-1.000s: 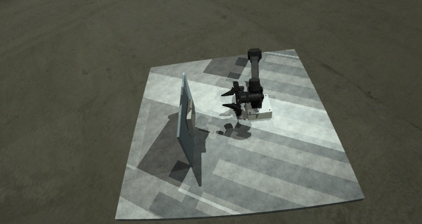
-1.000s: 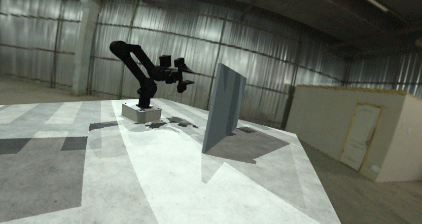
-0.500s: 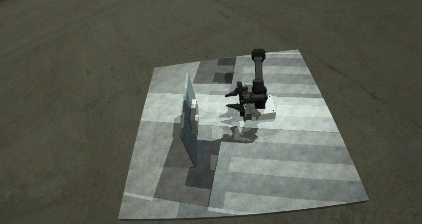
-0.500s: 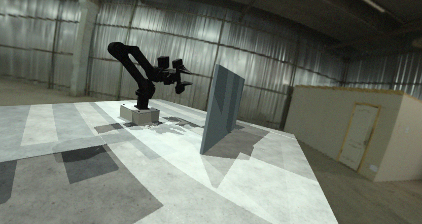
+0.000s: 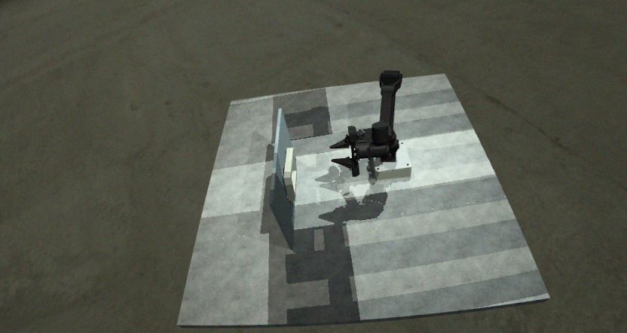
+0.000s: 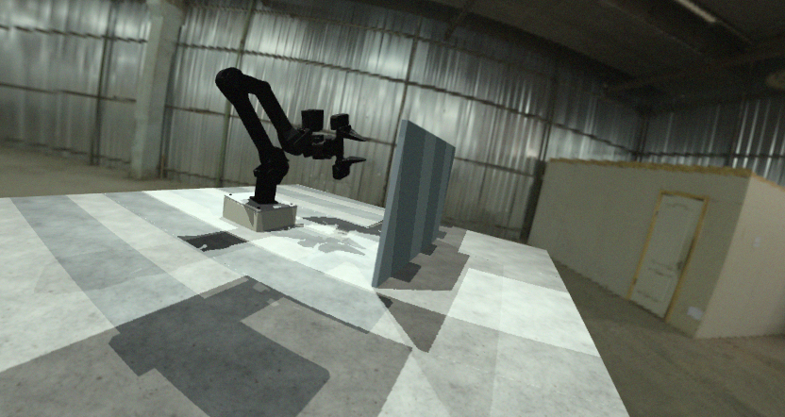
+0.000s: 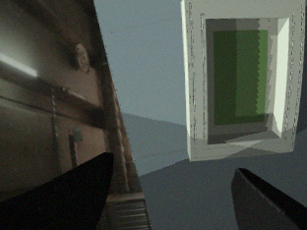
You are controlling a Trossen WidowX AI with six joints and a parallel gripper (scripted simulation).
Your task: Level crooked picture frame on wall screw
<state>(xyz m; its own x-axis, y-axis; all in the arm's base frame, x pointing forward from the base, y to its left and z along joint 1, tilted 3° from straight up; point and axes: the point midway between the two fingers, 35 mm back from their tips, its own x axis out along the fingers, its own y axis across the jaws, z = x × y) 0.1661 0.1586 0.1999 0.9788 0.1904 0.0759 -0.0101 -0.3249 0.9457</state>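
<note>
My gripper tip is now 170 mm short of the picture frame, 80 mm above it and 40 mm to the right of it. Round my gripper tip: grey-blue wall panel (180 mm ahead, 90 mm below, 50 mm to the left).
</note>
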